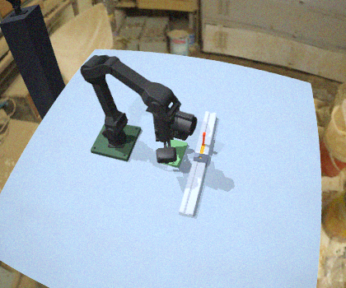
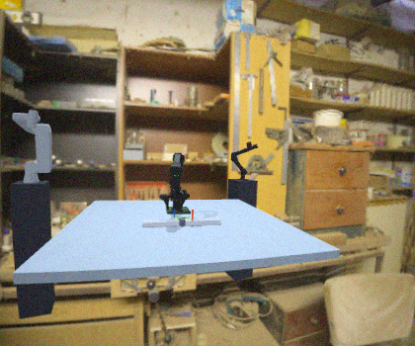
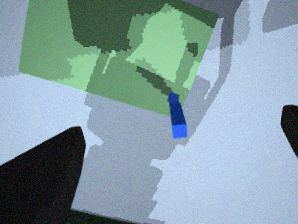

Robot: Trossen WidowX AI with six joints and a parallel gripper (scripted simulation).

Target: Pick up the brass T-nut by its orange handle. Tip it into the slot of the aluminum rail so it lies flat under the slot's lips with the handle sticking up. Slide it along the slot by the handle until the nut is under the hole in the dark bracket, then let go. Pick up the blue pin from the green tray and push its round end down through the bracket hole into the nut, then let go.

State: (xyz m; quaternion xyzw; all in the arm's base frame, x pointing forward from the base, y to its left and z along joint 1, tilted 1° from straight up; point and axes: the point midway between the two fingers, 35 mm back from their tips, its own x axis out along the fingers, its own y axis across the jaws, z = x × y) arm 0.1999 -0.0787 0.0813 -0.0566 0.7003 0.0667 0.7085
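Right now the blue pin is 1 cm behind my gripper tip and 4 cm below it. Also, from my gripper tip: aluminum rail: 13 cm ahead, 4 cm below; green tray: 1 cm ahead, 2 cm to the left, 6 cm below.
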